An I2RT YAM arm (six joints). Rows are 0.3 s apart.
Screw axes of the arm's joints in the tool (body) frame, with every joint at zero. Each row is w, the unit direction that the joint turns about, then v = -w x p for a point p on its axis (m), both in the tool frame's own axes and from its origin. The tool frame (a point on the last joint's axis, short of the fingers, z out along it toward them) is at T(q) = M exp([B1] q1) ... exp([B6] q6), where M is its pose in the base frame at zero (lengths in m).
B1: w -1 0 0 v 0.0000 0.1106 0.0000
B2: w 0 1 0 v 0.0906 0.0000 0.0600
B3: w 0 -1 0 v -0.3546 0.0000 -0.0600
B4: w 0 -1 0 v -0.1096 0.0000 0.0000
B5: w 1 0 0 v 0.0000 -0.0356 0.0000
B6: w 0 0 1 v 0.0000 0.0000 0.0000
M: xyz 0.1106 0.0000 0.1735 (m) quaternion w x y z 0.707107 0 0.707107 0
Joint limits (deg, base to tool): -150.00..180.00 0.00..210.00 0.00..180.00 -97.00..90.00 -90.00..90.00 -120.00..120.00
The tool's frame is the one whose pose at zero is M.
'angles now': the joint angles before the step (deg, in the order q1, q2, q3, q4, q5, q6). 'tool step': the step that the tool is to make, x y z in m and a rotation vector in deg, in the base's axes. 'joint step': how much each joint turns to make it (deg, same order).
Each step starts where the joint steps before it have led.
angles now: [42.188, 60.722, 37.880, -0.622, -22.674, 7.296]
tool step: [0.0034, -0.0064, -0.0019, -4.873, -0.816, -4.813]
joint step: [-0.959, -0.236, 0.891, -4.545, 5.267, -2.281]
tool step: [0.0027, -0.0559, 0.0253, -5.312, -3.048, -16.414]
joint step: [-11.071, -8.885, 2.702, -12.916, 7.558, -2.991]
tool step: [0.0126, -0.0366, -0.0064, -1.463, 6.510, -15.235]
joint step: [-10.368, 0.240, 0.879, -6.610, 3.438, 3.776]
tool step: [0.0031, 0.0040, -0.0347, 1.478, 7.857, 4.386]
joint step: [-0.300, 3.360, -4.360, 0.866, -6.170, 0.340]
